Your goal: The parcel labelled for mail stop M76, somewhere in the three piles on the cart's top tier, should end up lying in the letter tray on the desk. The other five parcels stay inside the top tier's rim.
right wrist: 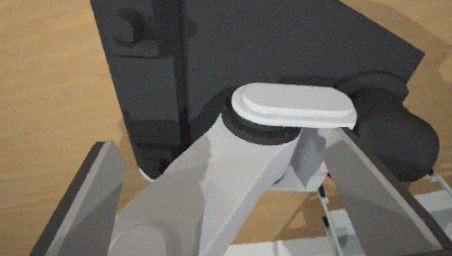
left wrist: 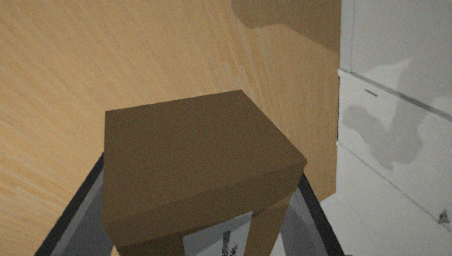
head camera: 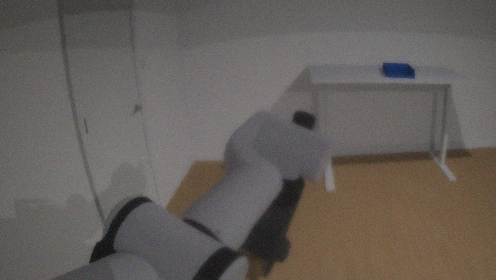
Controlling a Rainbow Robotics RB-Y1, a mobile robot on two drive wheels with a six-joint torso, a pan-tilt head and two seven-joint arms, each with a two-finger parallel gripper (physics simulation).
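Frame: origin at the robot's base, x right, y ahead, z up, level; centimetres.
Where they show: left gripper, fingertip midpoint: (left wrist: 200, 157); right gripper, fingertip midpoint: (right wrist: 227, 148).
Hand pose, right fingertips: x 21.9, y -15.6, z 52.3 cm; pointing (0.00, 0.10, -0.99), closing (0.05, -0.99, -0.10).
After its pixels a point has its place.
A brown box parcel (left wrist: 195, 160) @[x -26.1, y 26.5, z 106.6 cm] with a white label fills the lower middle of the left wrist view; its label is partly cut off and the mail stop cannot be read. My left gripper (left wrist: 200, 157) @[x -26.8, y 29.6, z 103.5 cm] is shut on this parcel, one finger on each side, above the floor. In the head camera the left gripper hangs low beneath the forearm, left of the desk, mostly hidden. The blue letter tray (head camera: 398, 70) @[x 1.9, y 302.3, z 95.3 cm] lies on the white desk (head camera: 345, 76) @[x -44.3, y 257.3, z 95.1 cm] at the upper right. My right gripper (right wrist: 227, 148) @[x 21.9, y -15.5, z 52.3 cm] is open, with no parcel between its fingers. The piles do not show.
Part of what looks like the cart (right wrist: 432, 201) @[x -38.3, y -94.6, z 16.5 cm] shows at the lower right of the right wrist view. The robot's dark base (right wrist: 280, 45) @[x 13.9, y -26.2, z 16.9 cm] lies beyond the right fingers. A pale door (head camera: 102, 100) @[x -163.6, y 121.8, z 110.5 cm] stands at the left. Wood floor (head camera: 400, 220) @[x 10.5, y 205.5, z 0.1 cm] lies before the desk.
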